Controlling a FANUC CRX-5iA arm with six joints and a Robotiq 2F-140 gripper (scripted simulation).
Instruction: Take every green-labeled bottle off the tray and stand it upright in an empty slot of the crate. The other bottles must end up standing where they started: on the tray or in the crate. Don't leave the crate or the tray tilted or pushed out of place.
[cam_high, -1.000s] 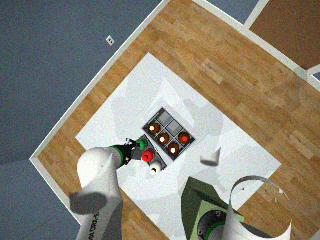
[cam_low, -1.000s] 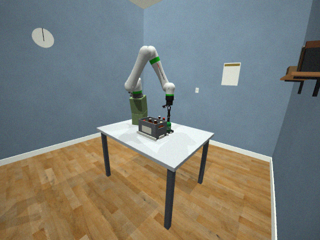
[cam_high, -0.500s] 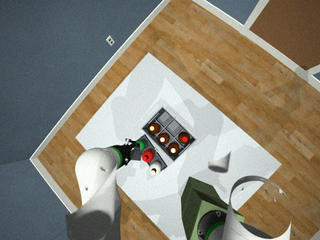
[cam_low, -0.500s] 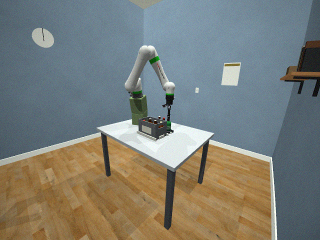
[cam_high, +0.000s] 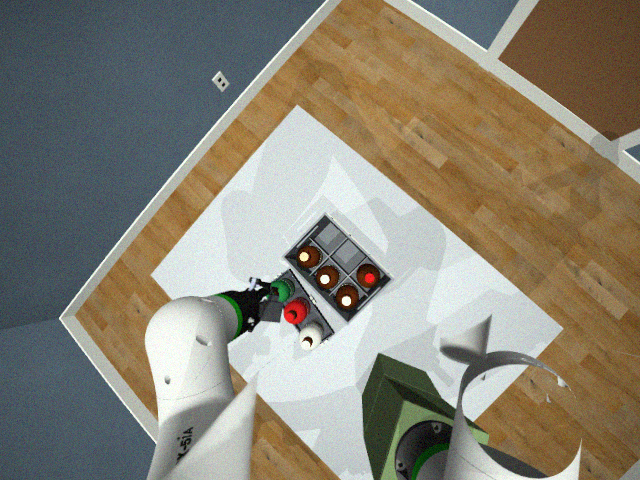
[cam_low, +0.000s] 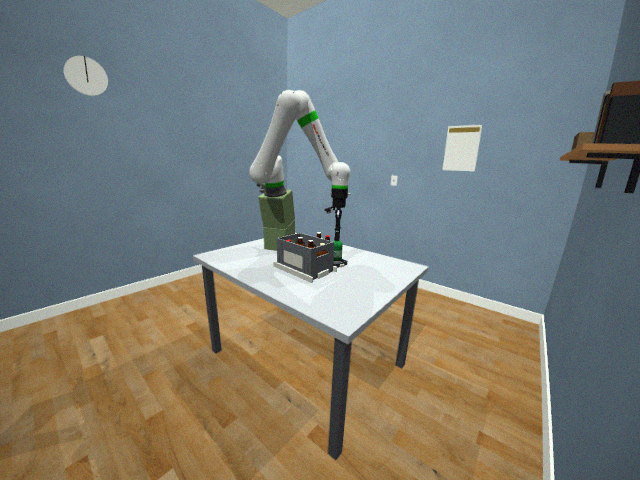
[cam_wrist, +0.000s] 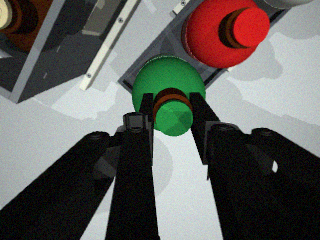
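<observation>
Now: the green-labeled bottle 8 cm below my hand. The rest, counted from my hand: white bottle (18 cm behind, 10 cm below, 2 cm to the left); then red-labeled bottle (10 cm below, 8 cm behind, 1 cm to the left); then dark tray (17 cm below, 9 cm behind, 1 cm to the left).
</observation>
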